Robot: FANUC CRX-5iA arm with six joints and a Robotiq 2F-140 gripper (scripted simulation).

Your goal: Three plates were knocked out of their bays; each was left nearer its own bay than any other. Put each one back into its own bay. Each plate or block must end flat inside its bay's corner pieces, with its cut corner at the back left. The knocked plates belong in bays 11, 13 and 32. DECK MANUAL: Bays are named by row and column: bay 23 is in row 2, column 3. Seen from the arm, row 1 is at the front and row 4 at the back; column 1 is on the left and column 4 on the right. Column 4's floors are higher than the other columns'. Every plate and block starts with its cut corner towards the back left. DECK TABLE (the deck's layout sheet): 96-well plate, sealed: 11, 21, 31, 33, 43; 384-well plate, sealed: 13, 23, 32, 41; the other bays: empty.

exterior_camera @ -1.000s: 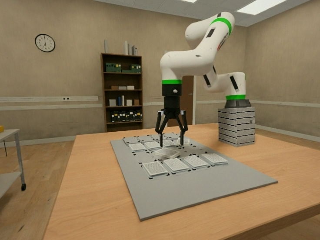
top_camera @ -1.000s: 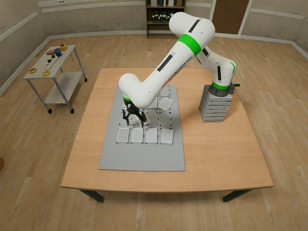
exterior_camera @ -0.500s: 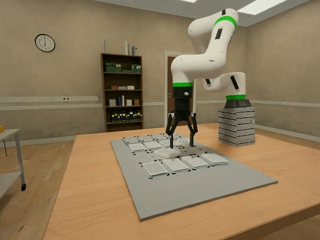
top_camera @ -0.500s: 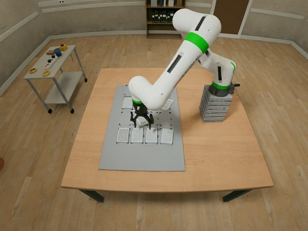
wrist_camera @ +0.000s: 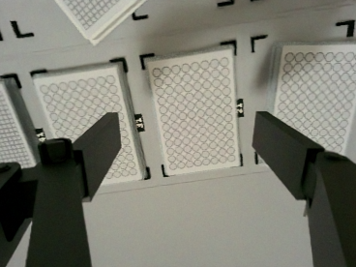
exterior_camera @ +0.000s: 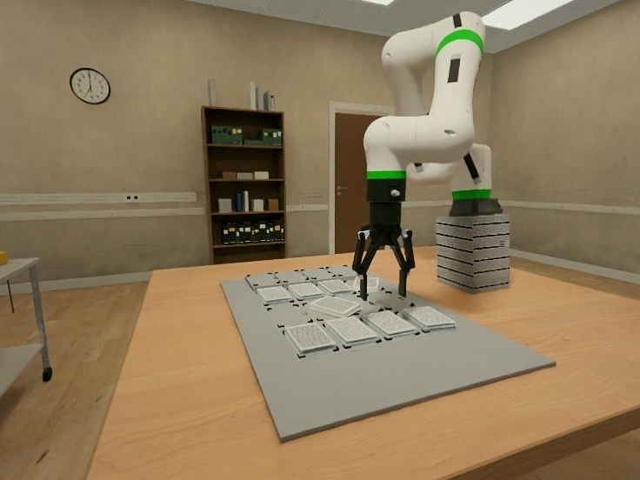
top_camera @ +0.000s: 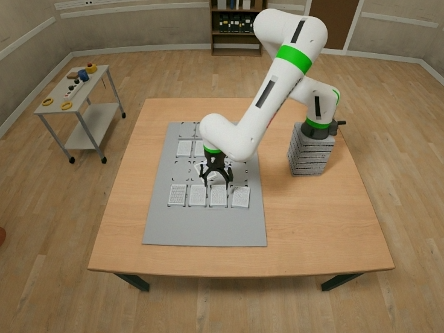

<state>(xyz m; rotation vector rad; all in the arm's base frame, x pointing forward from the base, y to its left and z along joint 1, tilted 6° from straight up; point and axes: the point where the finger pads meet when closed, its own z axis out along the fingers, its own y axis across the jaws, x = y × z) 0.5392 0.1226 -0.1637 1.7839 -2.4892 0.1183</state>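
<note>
The sealed 96-well plate lies 12 cm behind my hand, 4 cm to the left of it and 9 cm below it.
</note>
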